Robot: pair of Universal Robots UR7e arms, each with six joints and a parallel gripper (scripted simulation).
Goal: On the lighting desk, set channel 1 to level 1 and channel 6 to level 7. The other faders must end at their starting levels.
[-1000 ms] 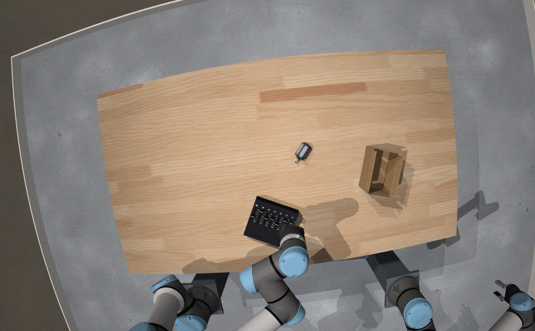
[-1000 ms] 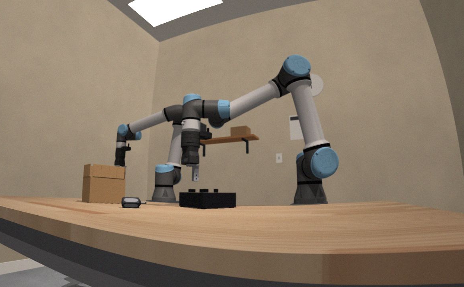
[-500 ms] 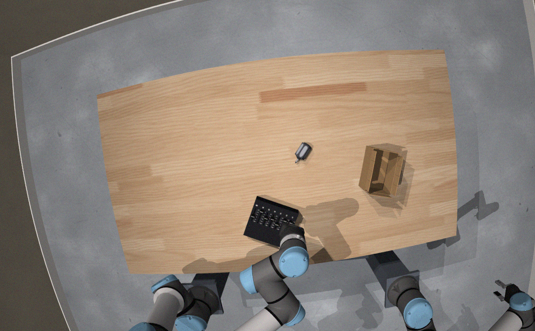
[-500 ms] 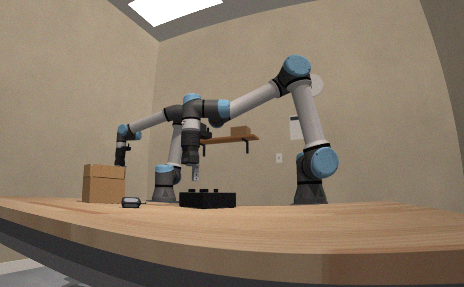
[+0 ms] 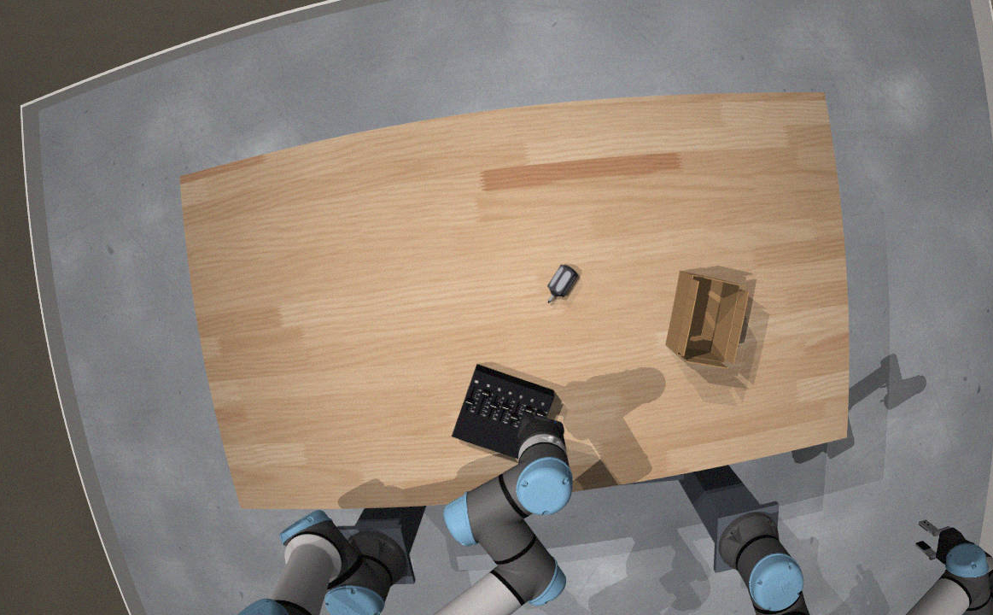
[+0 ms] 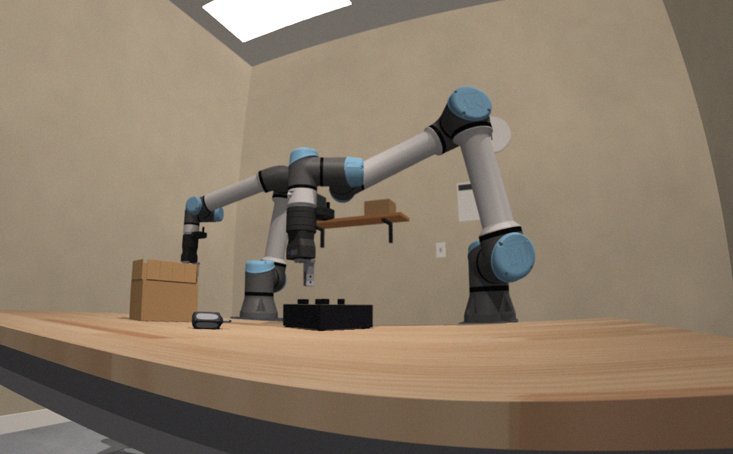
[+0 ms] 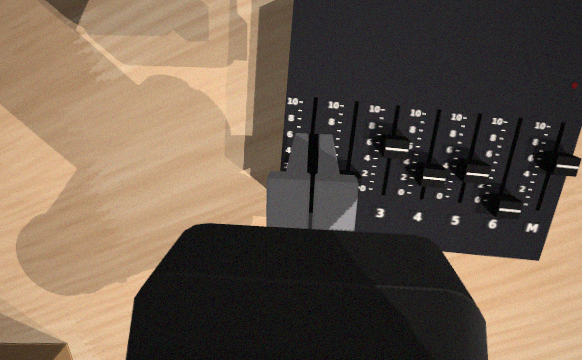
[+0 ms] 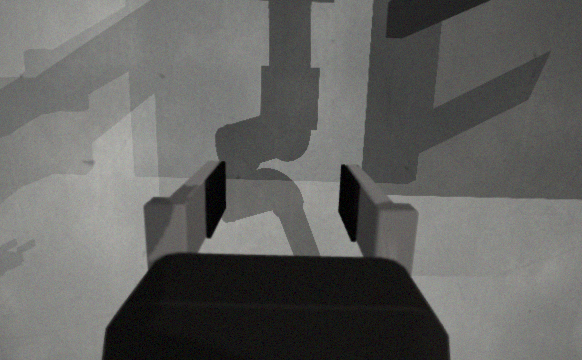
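Note:
Right now the channel 1 fader is 20 mm ahead of my left hand, 10 mm to the right of it and 50 mm below it. The rest, counted from my left hand: channel 2 fader: 30 mm ahead, 10 mm to the left, 50 mm below; channel 3 fader: 20 mm ahead, 40 mm to the left, 50 mm below; channel 4 fader: 40 mm ahead, 60 mm to the left, 50 mm below.

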